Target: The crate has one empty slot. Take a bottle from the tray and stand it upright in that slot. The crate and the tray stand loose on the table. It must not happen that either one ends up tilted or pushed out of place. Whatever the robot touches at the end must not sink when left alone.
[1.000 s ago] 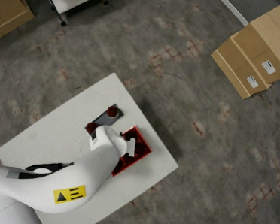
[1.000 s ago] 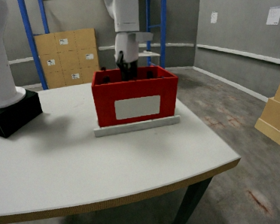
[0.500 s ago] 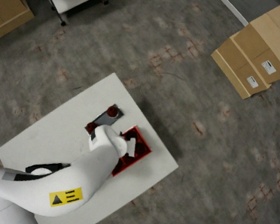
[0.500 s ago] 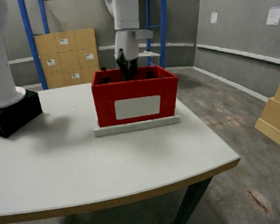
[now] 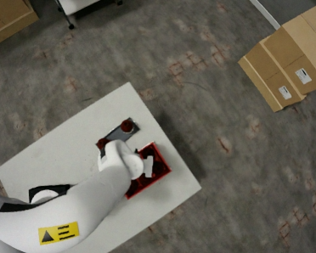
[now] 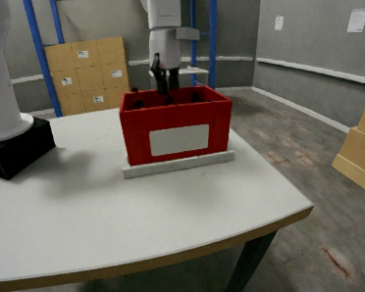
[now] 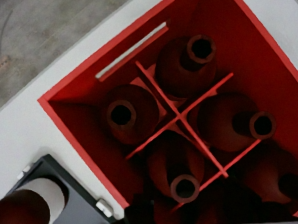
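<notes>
My gripper is now 4 cm to the left of the red crate and 11 cm above it. From my hand the other things lie so: dark tray 20 cm to the left, 18 cm below; bottle 8 cm ahead, 21 cm to the left, 11 cm below.
</notes>
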